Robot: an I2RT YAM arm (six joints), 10 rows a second.
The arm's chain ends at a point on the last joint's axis. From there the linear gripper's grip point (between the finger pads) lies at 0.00 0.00 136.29 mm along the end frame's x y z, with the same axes.
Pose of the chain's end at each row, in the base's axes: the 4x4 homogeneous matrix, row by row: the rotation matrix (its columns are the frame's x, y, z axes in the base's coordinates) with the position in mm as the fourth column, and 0 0 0 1 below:
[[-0.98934 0.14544 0.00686 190.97], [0.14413 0.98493 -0.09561 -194.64], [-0.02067 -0.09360 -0.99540 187.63], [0 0 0 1]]
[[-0.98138 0.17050 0.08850 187.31], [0.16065 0.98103 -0.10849 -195.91], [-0.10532 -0.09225 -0.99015 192.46], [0 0 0 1]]
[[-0.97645 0.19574 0.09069 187.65], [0.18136 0.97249 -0.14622 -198.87], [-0.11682 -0.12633 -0.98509 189.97], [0 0 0 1]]
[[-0.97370 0.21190 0.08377 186.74], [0.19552 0.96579 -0.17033 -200.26], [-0.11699 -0.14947 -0.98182 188.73], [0 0 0 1]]
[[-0.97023 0.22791 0.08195 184.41], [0.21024 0.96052 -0.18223 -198.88], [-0.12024 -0.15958 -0.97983 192.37], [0 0 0 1]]
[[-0.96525 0.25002 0.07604 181.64], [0.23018 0.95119 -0.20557 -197.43], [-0.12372 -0.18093 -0.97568 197.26], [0 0 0 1]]
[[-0.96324 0.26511 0.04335 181.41], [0.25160 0.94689 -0.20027 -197.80], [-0.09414 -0.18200 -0.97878 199.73], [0 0 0 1]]
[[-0.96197 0.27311 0.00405 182.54], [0.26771 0.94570 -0.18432 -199.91], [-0.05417 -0.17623 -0.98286 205.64], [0 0 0 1]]
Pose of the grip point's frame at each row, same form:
[[-0.98934 0.14544 0.00686 191.90], [0.14413 0.98493 -0.09561 -207.67], [-0.02067 -0.09360 -0.99540 51.97], [0 0 0 1]]
[[-0.98138 0.17050 0.08850 199.37], [0.16065 0.98103 -0.10849 -210.70], [-0.10532 -0.09225 -0.99015 57.51], [0 0 0 1]]
[[-0.97645 0.19574 0.09069 200.01], [0.18136 0.97249 -0.14622 -218.80], [-0.11682 -0.12633 -0.98509 55.71], [0 0 0 1]]
[[-0.97370 0.21190 0.08377 198.16], [0.19552 0.96579 -0.17033 -223.47], [-0.11699 -0.14947 -0.98182 54.92], [0 0 0 1]]
[[-0.97023 0.22791 0.08195 195.58], [0.21024 0.96052 -0.18223 -223.72], [-0.12024 -0.15958 -0.97983 58.83], [0 0 0 1]]
[[-0.96525 0.25002 0.07604 192.00], [0.23018 0.95119 -0.20557 -225.45], [-0.12372 -0.18093 -0.97568 64.28], [0 0 0 1]]
[[-0.96324 0.26511 0.04335 187.32], [0.25160 0.94689 -0.20027 -225.09], [-0.09414 -0.18200 -0.97878 66.33], [0 0 0 1]]
[[-0.96197 0.27311 0.00405 183.09], [0.26771 0.94570 -0.18432 -225.03], [-0.05417 -0.17623 -0.98286 71.69], [0 0 0 1]]

